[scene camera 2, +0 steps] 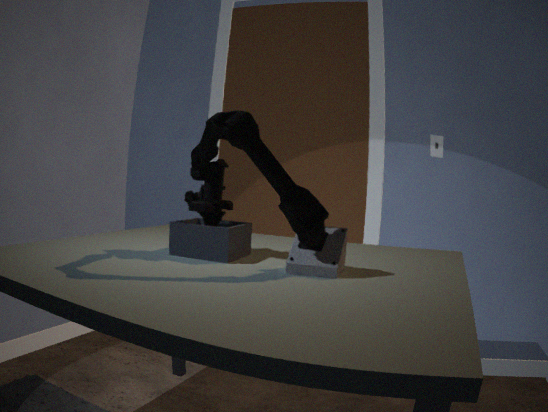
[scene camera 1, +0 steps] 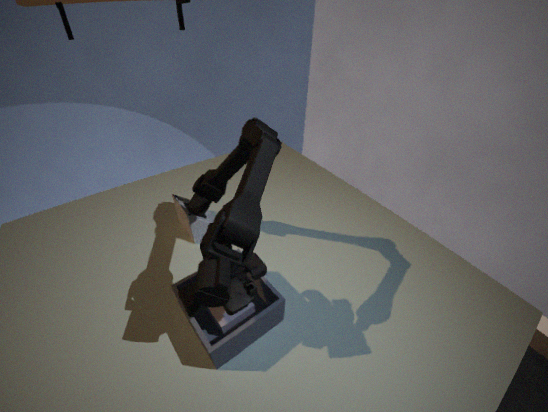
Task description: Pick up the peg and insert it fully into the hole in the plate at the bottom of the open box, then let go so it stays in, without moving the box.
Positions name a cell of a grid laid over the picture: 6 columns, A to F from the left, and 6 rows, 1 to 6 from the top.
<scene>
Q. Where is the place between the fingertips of my gripper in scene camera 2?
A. C4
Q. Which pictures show my gripper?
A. Scene camera 2 and scene camera 1: all of them.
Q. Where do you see a plate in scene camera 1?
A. C5
</scene>
